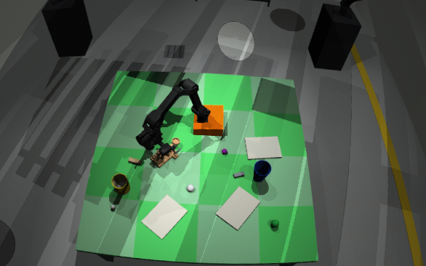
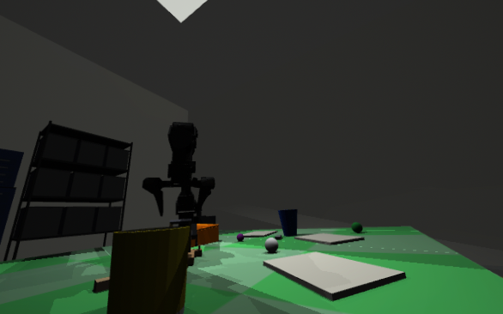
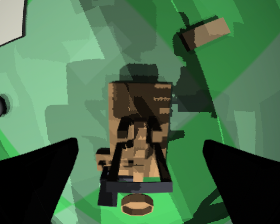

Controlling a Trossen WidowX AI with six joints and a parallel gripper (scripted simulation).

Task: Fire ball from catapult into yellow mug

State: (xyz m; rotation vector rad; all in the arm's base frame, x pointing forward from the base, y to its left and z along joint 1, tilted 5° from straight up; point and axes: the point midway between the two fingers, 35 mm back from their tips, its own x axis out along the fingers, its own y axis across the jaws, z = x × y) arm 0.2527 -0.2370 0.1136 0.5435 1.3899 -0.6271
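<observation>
Now: the purple ball 38 cm to the left of my gripper tip, 10 cm below it and 6 cm behind it. Also, from my gripper tip: small wooden block: 14 cm to the right, 11 cm below, 2 cm ahead; wooden catapult: 7 cm below, 6 cm to the left, 5 cm behind; yellow mug: 19 cm to the right, 19 cm ahead, 9 cm below.
</observation>
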